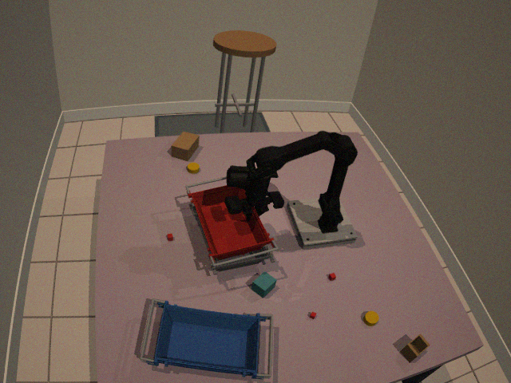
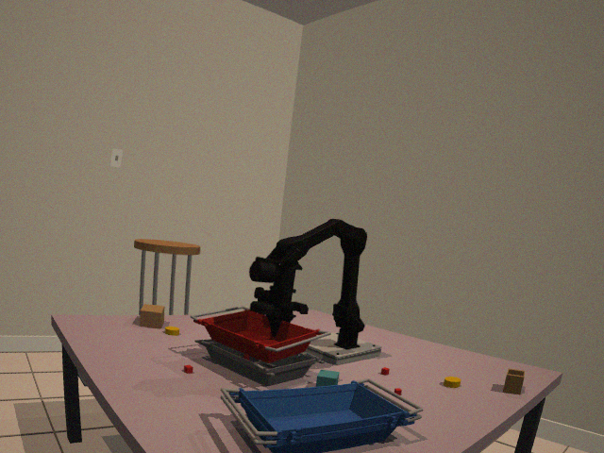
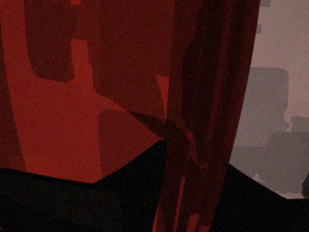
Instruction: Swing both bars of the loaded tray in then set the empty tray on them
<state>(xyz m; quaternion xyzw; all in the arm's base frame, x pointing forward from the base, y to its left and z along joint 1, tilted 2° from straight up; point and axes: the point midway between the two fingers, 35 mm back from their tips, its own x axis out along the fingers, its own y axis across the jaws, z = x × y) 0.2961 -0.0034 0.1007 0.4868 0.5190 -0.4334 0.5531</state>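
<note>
Right now my gripper tip is 80 mm short of the red tray, 10 mm to the right of it and 30 mm below it. From my gripper tip the other things lie so: teal cube: 10 mm behind, 220 mm to the left, 70 mm below; then small brown box: 450 mm behind, 570 mm to the left, 80 mm below; then tan box: 190 mm ahead, 510 mm to the right, 60 mm below.
</note>
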